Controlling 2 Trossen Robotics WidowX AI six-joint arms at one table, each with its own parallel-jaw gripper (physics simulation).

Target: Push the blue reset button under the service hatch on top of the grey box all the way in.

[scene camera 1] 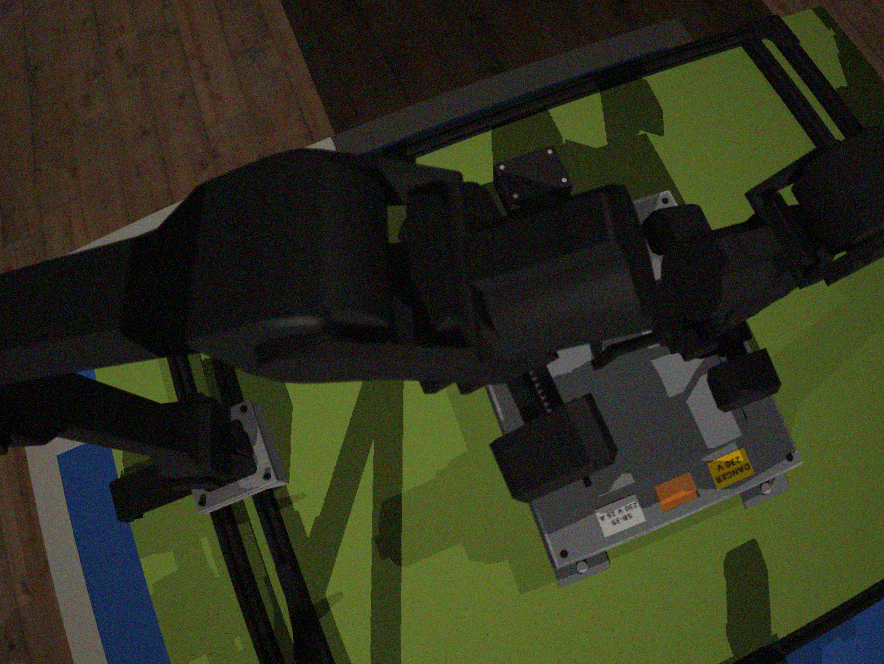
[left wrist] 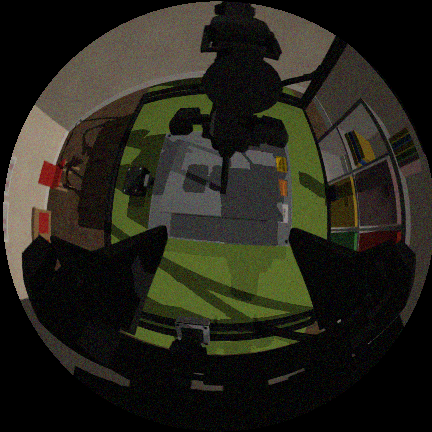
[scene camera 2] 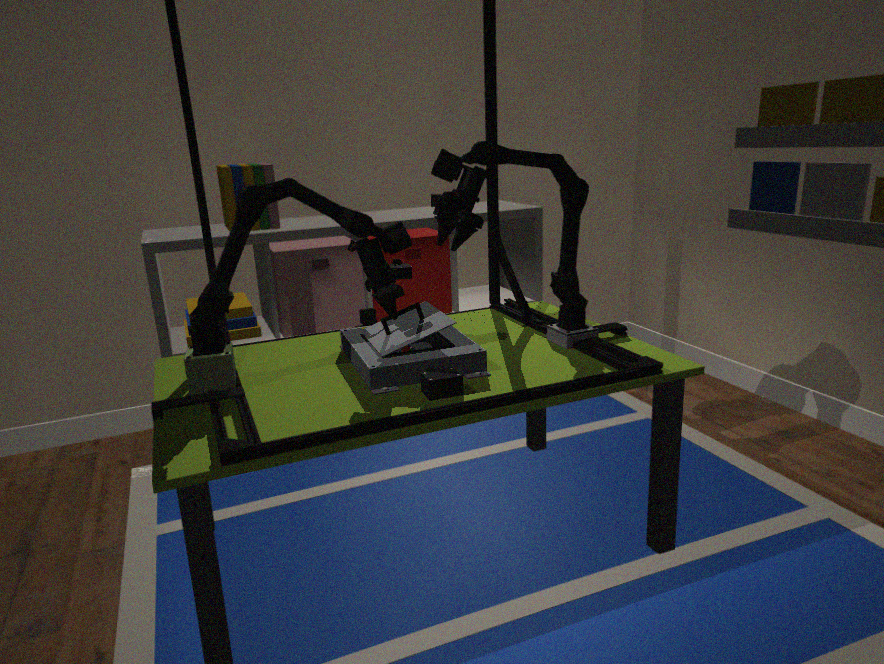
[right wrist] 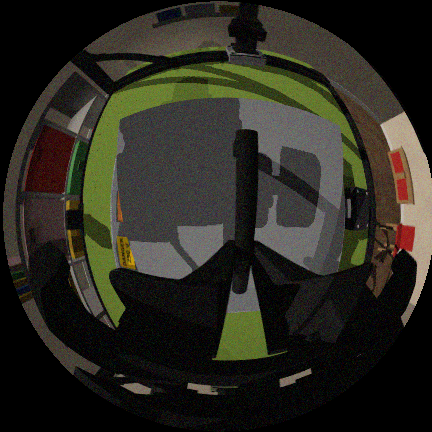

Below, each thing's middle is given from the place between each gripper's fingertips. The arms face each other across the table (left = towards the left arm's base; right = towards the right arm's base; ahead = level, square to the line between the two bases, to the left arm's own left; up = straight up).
The service hatch [scene camera 1: 659,409] is 20 mm to the left of my right hand and 20 mm below it.
Right now my left hand is 10 mm short of the service hatch, 130 mm to the left of it and 190 mm above it.
